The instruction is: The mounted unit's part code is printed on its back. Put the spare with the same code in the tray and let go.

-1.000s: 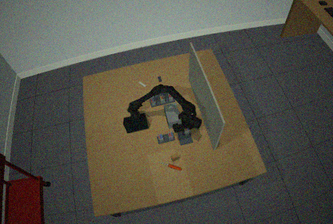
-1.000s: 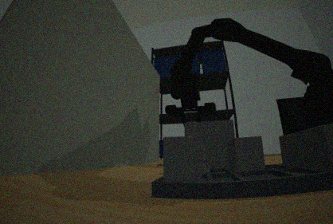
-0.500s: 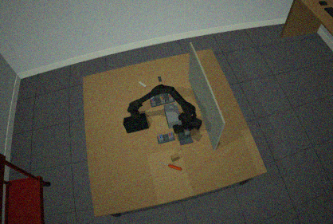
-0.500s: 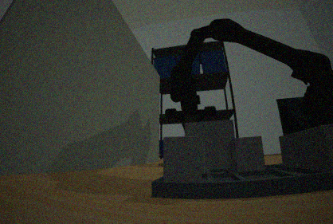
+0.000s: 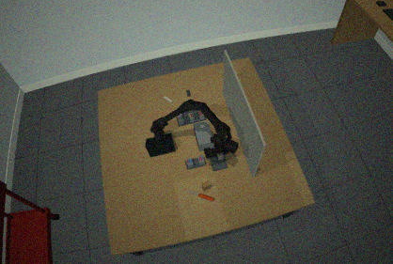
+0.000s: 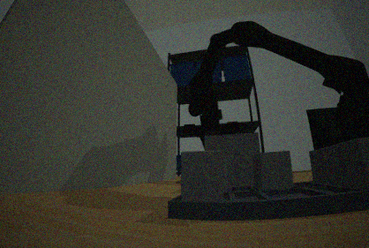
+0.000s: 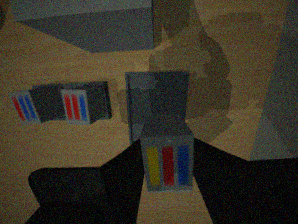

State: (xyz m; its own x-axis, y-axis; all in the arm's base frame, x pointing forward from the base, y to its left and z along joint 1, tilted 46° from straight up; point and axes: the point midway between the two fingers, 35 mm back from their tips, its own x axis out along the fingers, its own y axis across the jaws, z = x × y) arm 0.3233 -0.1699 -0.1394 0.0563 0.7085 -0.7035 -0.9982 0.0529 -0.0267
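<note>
Now: gripper tip 80 mm above the dark tray, 10 mm to the right of it and 10 mm past it. The rest, counted from my gripper tip: tall grey panel (190 mm ahead, 170 mm to the left, 140 mm above); grey mounted unit (190 mm to the left, 40 mm below, 40 mm behind); dark rack (400 mm to the left, 80 mm below, 70 mm behind).
</note>
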